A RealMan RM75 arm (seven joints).
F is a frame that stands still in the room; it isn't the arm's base.
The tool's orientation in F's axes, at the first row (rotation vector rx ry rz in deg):
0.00, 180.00, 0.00
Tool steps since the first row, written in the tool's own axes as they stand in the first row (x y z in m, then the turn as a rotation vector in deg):
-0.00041, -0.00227, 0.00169, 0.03, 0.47, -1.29
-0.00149, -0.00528, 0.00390, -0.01, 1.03, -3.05
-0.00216, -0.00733, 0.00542, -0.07, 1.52, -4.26
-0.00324, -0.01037, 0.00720, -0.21, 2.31, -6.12
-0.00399, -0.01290, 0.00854, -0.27, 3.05, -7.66
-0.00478, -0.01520, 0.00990, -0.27, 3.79, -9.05
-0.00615, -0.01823, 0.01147, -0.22, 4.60, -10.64
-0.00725, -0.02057, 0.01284, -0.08, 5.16, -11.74
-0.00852, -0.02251, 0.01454, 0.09, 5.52, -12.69
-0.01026, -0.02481, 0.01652, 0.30, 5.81, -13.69
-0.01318, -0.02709, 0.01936, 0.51, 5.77, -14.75
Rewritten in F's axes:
0.00041, -0.00227, -0.00169, -0.03, 0.47, 1.29
0.00149, -0.00528, -0.00390, 0.01, 1.03, 3.05
0.00216, -0.00733, -0.00542, 0.07, 1.52, 4.26
0.00324, -0.01037, -0.00720, 0.21, 2.31, 6.12
0.00399, -0.01290, -0.00854, 0.27, 3.05, 7.66
0.00478, -0.01520, -0.00990, 0.27, 3.79, 9.05
0.00615, -0.01823, -0.01147, 0.22, 4.60, 10.64
0.00725, -0.02057, -0.01284, 0.08, 5.16, 11.74
0.00852, -0.02251, -0.01454, -0.09, 5.52, 12.69
0.01026, -0.02481, -0.01652, -0.30, 5.81, 13.69
0.01318, -0.02709, -0.01936, -0.51, 5.77, 14.75

